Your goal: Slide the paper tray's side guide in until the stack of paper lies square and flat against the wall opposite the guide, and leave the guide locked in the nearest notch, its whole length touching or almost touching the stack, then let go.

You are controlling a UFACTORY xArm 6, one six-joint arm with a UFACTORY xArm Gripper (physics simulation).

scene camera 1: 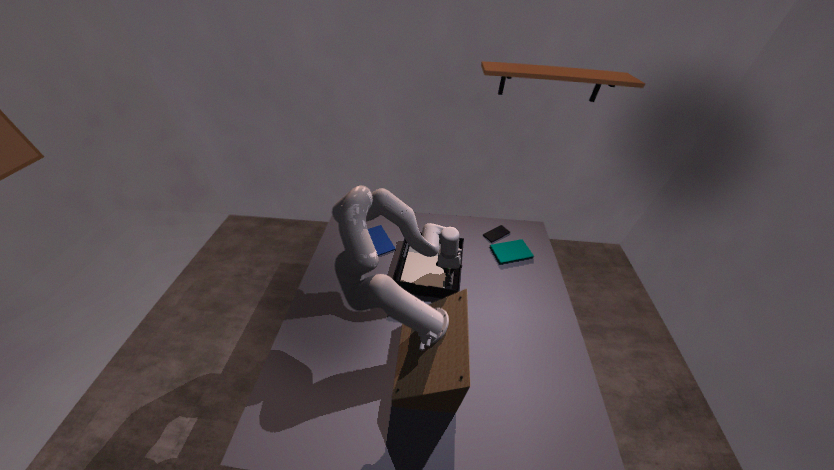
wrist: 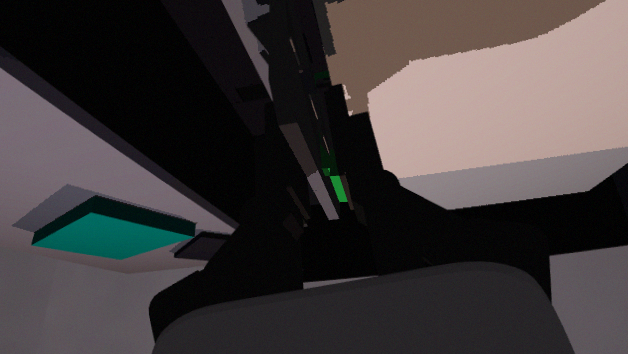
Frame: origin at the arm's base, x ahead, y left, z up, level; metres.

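Seen in the pictures: gripper, fingertip midpoint: (scene camera 1: 448, 272) (wrist: 311, 117); arm's base, link origin: (scene camera 1: 434, 325).
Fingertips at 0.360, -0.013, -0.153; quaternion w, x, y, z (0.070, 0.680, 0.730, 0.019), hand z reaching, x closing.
Observation:
Offsets run from my fingertips to a thing's middle, as dx, dy, dz. "*": to the spot under its first point.
The black paper tray @(+0.050, +0.099, -0.011) (scene camera 1: 428, 290) (wrist: 125, 100) holds a pale stack of paper @(+0.046, +0.116, -0.027) (scene camera 1: 421, 269) (wrist: 500, 115). The stack lies towards the tray's left wall in the scene view; whether it touches that wall is too small to tell. My gripper (scene camera 1: 448, 279) (wrist: 311, 117) is low inside the tray's right side, its fingers nearly together on the dark side guide, which has a green part @(* +0.022, +0.007, +0.024) (wrist: 339, 189) between the fingers. In the wrist view the stack's near edge runs close beside the guide and right finger, which partly hide it. The guide's notch is not visible.
A teal book @(+0.262, -0.314, -0.049) (scene camera 1: 511, 251) (wrist: 112, 235) and a black flat object @(+0.390, -0.233, -0.054) (scene camera 1: 496, 233) (wrist: 202, 246) lie right of the tray. A blue book @(+0.167, +0.426, -0.054) (scene camera 1: 381, 241) lies left, partly behind the arm. The arm stands on a wooden block (scene camera 1: 443, 361) in front. A shelf (scene camera 1: 563, 72) hangs on the wall.

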